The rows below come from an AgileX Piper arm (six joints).
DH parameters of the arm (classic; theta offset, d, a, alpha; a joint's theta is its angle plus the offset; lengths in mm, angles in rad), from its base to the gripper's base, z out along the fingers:
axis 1: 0 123 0 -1.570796
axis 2: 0.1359 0 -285 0
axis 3: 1.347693 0 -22 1.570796
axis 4: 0 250.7 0 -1.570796
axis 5: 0 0 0 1.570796
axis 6: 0 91 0 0
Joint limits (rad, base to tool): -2.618..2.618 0..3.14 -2.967..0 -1.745..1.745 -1.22..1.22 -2.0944..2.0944
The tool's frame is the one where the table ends.
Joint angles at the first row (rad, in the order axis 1, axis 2, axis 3, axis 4, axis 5, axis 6):
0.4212, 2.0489, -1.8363, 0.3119, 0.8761, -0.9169
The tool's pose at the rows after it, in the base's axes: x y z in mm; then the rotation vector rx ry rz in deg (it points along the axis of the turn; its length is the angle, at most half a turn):
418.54, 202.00, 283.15, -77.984, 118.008, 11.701
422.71, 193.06, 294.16, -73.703, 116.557, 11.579
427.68, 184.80, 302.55, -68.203, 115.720, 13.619
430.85, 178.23, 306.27, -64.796, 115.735, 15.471
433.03, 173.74, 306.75, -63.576, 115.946, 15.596
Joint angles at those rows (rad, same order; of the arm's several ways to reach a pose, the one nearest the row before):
0.3993, 2.0311, -1.8359, 0.3483, 0.8536, -0.9163
0.3762, 2.0130, -1.8358, 0.3754, 0.8142, -0.9163
0.3500, 2.0031, -1.8367, 0.4362, 0.7770, -0.9145
0.3296, 1.9992, -1.8367, 0.4815, 0.7647, -0.9145
0.3182, 1.9992, -1.8366, 0.4905, 0.7605, -0.9138

